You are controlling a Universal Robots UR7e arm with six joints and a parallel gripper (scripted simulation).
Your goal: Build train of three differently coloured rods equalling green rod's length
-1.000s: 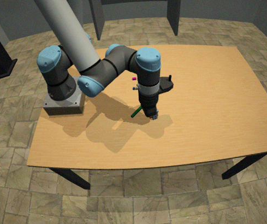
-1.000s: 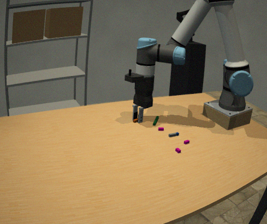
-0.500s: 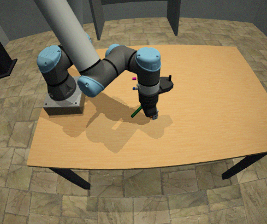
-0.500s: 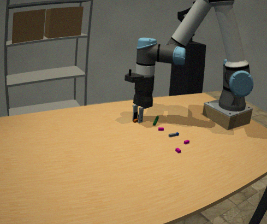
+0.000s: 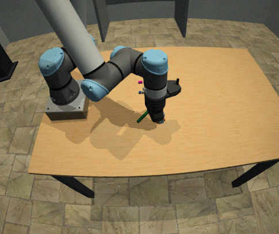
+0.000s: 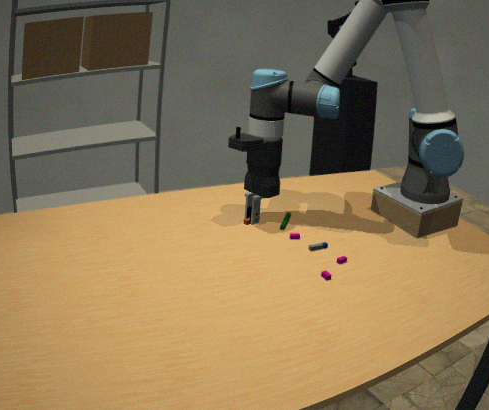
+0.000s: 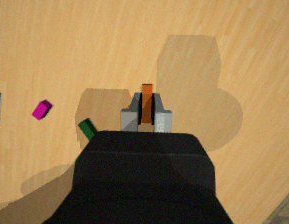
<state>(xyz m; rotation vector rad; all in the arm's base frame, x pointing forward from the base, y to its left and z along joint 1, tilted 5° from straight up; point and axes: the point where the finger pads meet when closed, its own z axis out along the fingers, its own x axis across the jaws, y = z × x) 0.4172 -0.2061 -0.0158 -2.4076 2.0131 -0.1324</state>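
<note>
Now: hand 10 mm above the orange rod. From my hand the other things lie so: grey rod 40 mm behind, 180 mm to the left, 10 mm below; blue rod 60 mm behind, 180 mm to the left, 10 mm below; green rod 60 mm behind, 40 mm to the left, 10 mm below.
</note>
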